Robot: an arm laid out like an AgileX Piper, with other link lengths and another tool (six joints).
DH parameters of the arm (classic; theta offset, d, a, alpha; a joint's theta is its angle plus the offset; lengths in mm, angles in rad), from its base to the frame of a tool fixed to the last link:
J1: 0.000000 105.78 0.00 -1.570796
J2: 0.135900 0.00 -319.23 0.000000
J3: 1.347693 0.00 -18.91 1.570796
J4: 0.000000 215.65 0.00 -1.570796
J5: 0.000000 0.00 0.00 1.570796
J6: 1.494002 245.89 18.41 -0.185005
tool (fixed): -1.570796 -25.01 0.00 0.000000
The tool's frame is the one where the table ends.
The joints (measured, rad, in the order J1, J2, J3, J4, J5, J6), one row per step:
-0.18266 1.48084 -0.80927 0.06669 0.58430 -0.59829
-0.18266 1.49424 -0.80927 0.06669 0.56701 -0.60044
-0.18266 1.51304 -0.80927 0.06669 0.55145 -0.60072
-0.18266 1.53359 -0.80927 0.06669 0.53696 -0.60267
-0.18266 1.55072 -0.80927 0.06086 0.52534 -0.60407
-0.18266 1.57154 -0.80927 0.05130 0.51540 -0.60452
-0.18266 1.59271 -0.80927 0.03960 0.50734 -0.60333
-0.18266 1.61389 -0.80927 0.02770 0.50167 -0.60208
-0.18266 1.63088 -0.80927 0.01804 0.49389 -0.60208
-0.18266 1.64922 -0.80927 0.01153 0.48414 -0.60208
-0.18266 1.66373 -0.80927 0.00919 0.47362 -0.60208
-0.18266 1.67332 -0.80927 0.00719 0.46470 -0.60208
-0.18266 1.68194 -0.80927 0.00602 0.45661 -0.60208
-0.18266 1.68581 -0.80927 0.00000 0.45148 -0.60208
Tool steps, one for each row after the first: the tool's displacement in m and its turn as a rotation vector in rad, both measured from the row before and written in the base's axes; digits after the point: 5 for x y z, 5 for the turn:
0.00357 -0.00090 -0.00251 -0.00218 -0.00359 0.00102
0.00321 -0.00079 -0.00420 -0.00010 0.00334 -0.00059
0.00288 -0.00074 -0.00486 -0.00021 0.00617 0.00101
0.00204 -0.00127 -0.00423 -0.00455 0.00642 0.00421
0.00148 -0.00157 -0.00552 -0.00593 0.01216 0.00587
0.00094 -0.00166 -0.00581 -0.00632 0.01453 0.00602
0.00034 -0.00153 -0.00600 -0.00577 0.01686 0.00641
0.00085 -0.00136 -0.00463 -0.00555 0.01039 0.00628
0.00125 -0.00103 -0.00491 -0.00325 0.00934 0.00430
0.00161 -0.00059 -0.00373 -0.00102 0.00425 0.00153
0.00144 -0.00051 -0.00237 -0.00134 0.00093 0.00134
0.00131 -0.00038 -0.00214 -0.00076 0.00068 0.00079
0.00074 -0.00082 -0.00092 -0.00442 -0.00047 0.00425

